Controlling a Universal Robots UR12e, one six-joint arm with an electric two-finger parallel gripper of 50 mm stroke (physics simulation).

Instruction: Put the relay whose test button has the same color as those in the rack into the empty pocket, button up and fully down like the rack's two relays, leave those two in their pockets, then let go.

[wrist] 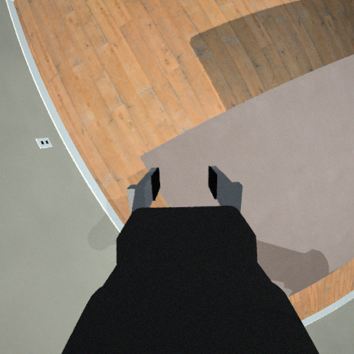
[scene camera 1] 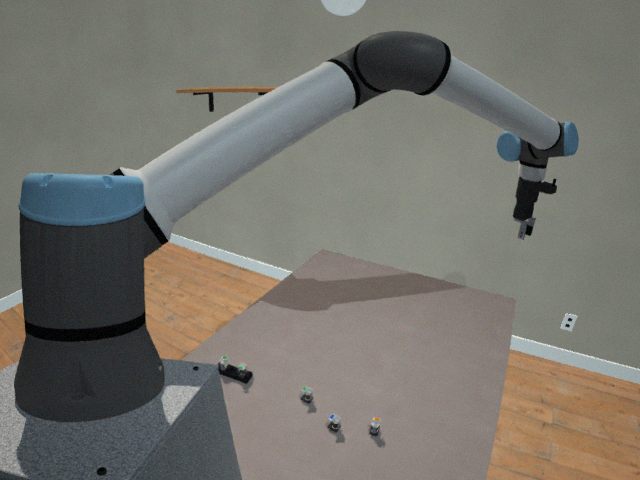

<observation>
In view: my gripper [scene camera 1: 524, 236].
My gripper shows as well in the wrist view [wrist: 183, 176].
</observation>
